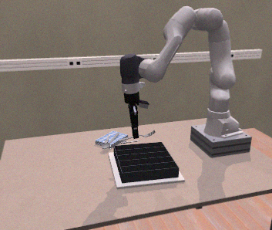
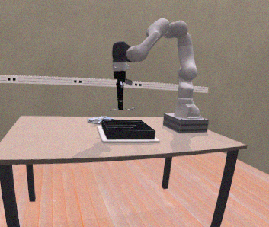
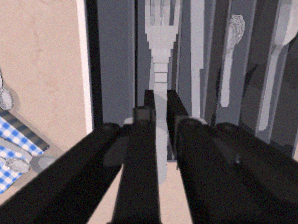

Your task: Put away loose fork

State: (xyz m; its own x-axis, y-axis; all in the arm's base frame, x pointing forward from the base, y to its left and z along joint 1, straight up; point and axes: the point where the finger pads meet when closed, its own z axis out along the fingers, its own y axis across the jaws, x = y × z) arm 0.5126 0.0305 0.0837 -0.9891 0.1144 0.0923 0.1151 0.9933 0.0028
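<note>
Right now the black cutlery tray is 30 mm behind my hand, 60 mm to the left of it and 140 mm below it.
</note>
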